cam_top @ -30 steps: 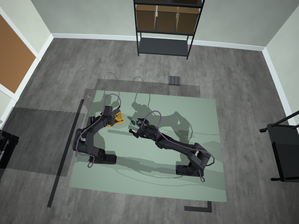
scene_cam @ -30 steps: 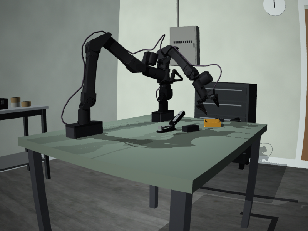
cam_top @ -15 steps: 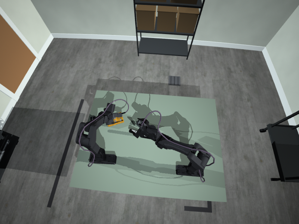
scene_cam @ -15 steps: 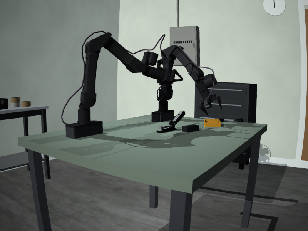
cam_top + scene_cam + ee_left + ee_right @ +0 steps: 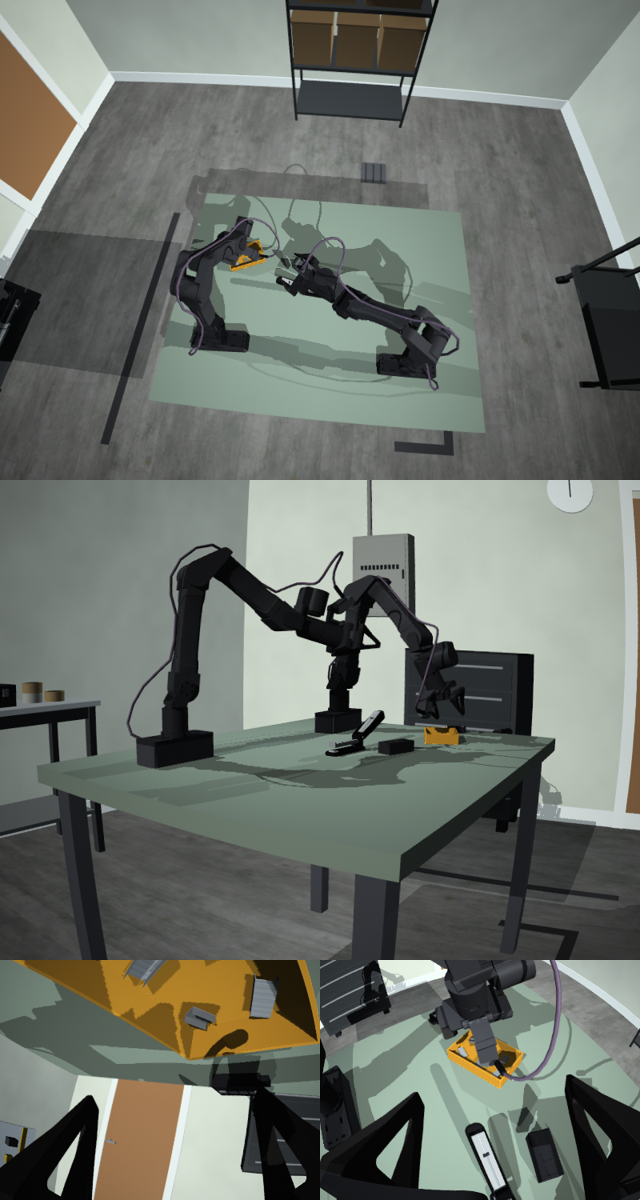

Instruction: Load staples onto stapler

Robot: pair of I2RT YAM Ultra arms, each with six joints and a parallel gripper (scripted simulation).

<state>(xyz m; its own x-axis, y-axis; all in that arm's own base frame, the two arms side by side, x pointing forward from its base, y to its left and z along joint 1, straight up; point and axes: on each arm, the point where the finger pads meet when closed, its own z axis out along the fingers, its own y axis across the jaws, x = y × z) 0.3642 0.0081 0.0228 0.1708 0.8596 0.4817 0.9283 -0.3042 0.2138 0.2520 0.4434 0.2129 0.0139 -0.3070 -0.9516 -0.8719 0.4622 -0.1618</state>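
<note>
The orange tray is 6 cm below my left hand and 5 cm to the right of it. Also, from my left hand: black stapler 33 cm to the right, 12 cm behind, 4 cm below; black block 30 cm to the right, 6 cm below, 2 cm behind.
</note>
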